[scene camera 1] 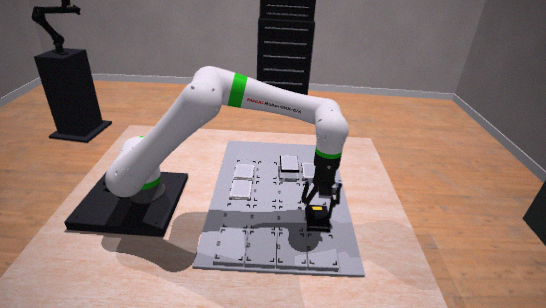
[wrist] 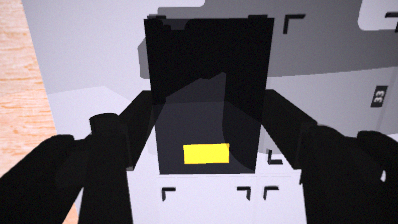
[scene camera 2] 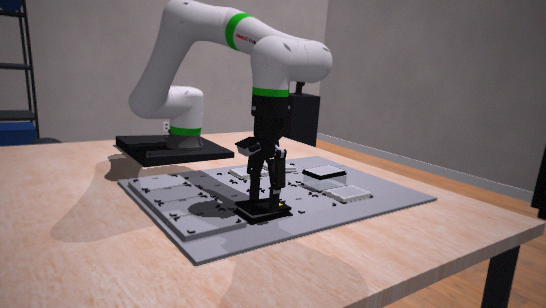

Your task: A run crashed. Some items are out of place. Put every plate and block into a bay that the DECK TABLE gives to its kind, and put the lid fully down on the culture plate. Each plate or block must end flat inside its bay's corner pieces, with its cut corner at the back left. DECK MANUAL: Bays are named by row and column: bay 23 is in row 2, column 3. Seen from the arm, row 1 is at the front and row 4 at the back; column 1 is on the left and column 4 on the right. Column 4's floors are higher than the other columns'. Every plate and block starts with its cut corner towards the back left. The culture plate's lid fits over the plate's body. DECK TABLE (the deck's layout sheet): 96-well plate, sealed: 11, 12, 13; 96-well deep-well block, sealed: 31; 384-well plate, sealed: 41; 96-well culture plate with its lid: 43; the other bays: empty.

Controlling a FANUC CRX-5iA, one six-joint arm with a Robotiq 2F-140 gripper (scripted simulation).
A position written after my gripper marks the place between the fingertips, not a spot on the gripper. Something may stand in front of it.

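My gripper [scene camera 2: 263, 206] visible. Same gripper [wrist: 207, 106], visible too.
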